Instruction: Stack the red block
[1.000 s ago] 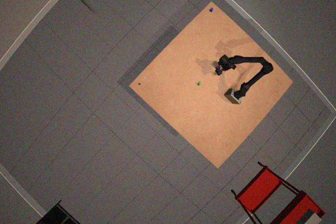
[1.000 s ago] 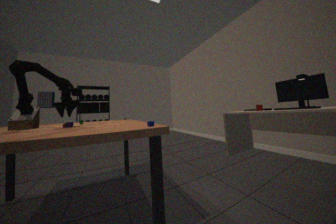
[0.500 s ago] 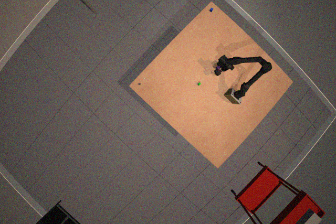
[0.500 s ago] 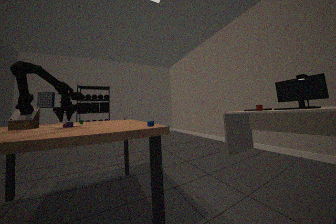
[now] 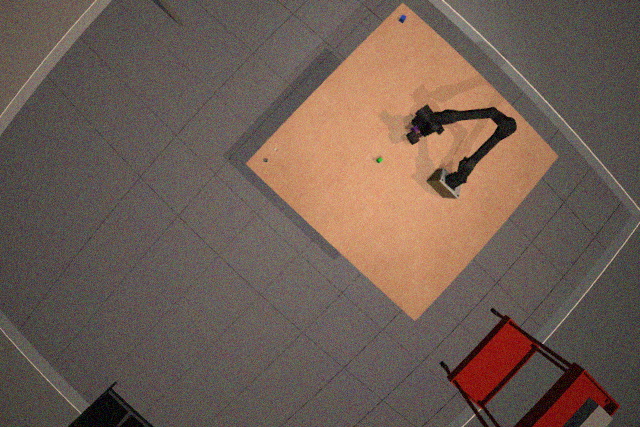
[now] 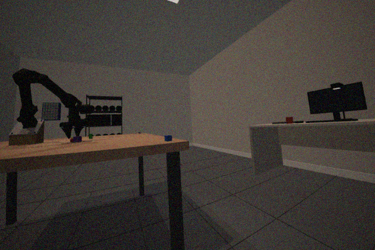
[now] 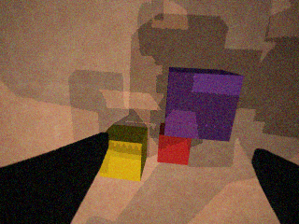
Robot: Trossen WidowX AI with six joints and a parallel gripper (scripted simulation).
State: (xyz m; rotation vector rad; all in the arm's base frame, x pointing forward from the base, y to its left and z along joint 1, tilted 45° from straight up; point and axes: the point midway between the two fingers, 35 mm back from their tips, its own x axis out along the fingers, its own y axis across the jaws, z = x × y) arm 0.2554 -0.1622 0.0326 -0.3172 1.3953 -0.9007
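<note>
The red block is 2 cm below my gripper tip. Also, from my gripper tip: blue block 50 cm to the right, 46 cm ahead, 1 cm below; purple block 2 cm to the right, 2 cm ahead, 1 cm below; yellow block 4 cm to the left, 1 cm below.
</note>
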